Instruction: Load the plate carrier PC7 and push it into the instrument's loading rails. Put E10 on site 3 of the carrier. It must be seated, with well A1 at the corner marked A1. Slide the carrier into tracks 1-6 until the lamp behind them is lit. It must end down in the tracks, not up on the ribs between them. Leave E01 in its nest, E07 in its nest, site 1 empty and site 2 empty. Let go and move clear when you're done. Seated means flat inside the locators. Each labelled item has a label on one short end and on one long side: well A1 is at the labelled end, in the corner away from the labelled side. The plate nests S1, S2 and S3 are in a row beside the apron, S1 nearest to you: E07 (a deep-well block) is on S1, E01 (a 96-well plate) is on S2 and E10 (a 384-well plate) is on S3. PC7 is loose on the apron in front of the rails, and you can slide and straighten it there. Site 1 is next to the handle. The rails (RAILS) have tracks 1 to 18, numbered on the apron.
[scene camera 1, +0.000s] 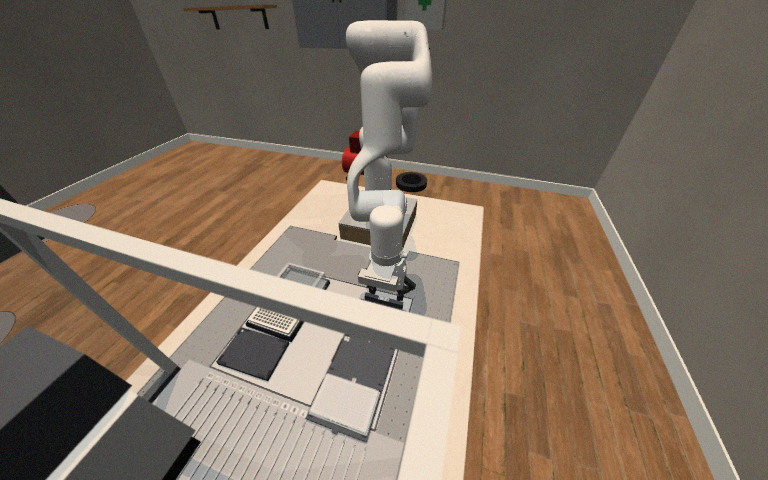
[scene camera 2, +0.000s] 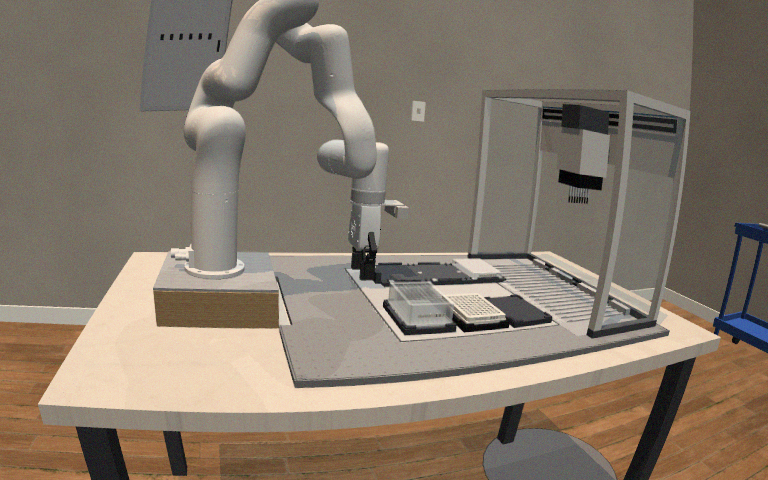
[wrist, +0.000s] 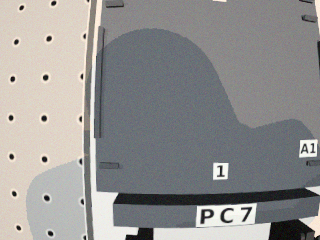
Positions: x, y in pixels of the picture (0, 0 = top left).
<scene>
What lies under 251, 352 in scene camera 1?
A nest S3.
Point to a dark carrier PC7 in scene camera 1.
At 363, 362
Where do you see a dark carrier PC7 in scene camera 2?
431, 272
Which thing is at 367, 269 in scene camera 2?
My gripper.
</scene>
